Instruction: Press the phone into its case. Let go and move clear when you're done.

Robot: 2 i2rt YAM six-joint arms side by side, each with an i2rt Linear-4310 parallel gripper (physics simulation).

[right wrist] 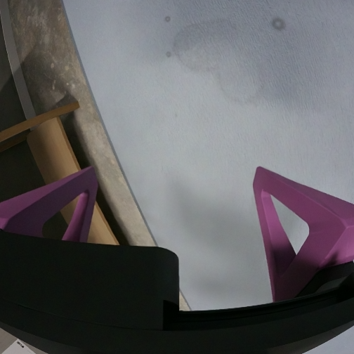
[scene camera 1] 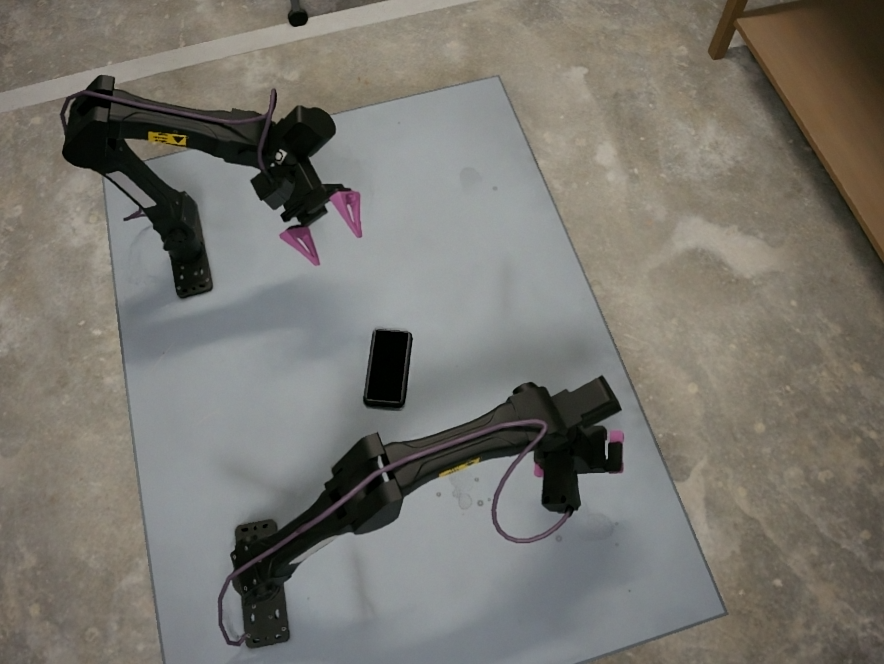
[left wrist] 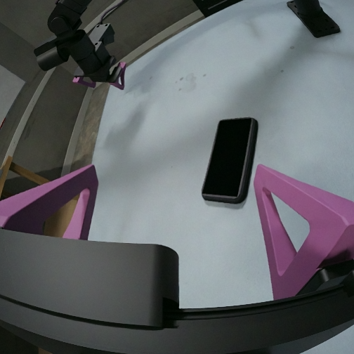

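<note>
The black phone (scene camera 1: 388,365) (left wrist: 229,157) lies face up inside its dark case (scene camera 1: 384,405) (left wrist: 246,175) near the middle of the mat. The case's rim shows around the phone's screen; whether the phone is fully seated is too small to tell. My left gripper (scene camera 1: 340,251) (left wrist: 175,173) is open and empty, raised above the mat, up and to the left of the phone in the scene view. My right gripper (right wrist: 174,175) is open and empty, to the right of and below the phone in the scene view, where its arm partly hides its pink fingers.
The grey-blue mat (scene camera 1: 457,285) (left wrist: 160,200) (right wrist: 200,140) lies on a concrete floor. The right arm reaches across the mat below the phone in the scene view. A wooden shelf unit (scene camera 1: 807,107) stands off the mat at the upper right.
</note>
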